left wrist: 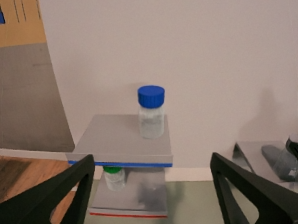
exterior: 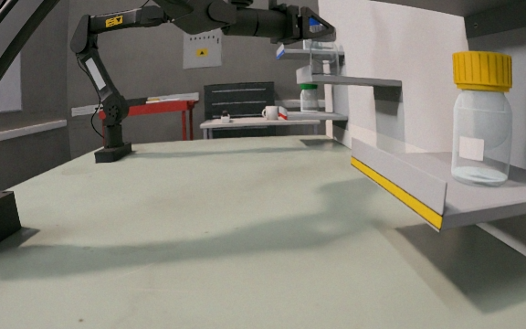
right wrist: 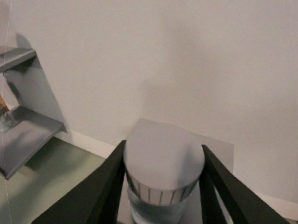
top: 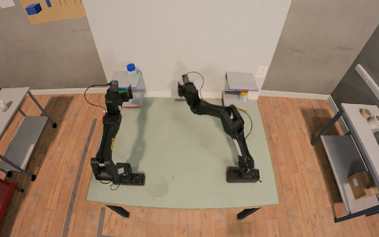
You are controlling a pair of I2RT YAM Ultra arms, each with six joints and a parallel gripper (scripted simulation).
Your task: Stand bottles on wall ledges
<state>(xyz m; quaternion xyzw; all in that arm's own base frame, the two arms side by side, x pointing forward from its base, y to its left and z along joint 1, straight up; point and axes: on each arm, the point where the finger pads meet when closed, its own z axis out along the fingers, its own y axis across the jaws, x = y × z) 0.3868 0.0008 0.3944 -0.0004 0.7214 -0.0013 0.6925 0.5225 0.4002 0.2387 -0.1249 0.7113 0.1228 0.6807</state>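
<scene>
The grey-capped bottle is 5 cm below my right hand. Round my right hand: yellow-capped bottle: 2 cm ahead, 44 cm to the right, 15 cm below; then blue-capped bottle: 6 cm ahead, 34 cm to the left, 5 cm above; then yellow strip: 6 cm behind, 40 cm to the right, 20 cm below.
Right now my left hand is 34 cm to the left of the grey-capped bottle, 18 cm above it and 16 cm short of it. The rest, counted from my left hand: yellow-capped bottle (78 cm to the right, 28 cm below, 18 cm ahead); blue-capped bottle (22 cm ahead, 9 cm below); yellow strip (74 cm to the right, 33 cm below, 10 cm ahead).
</scene>
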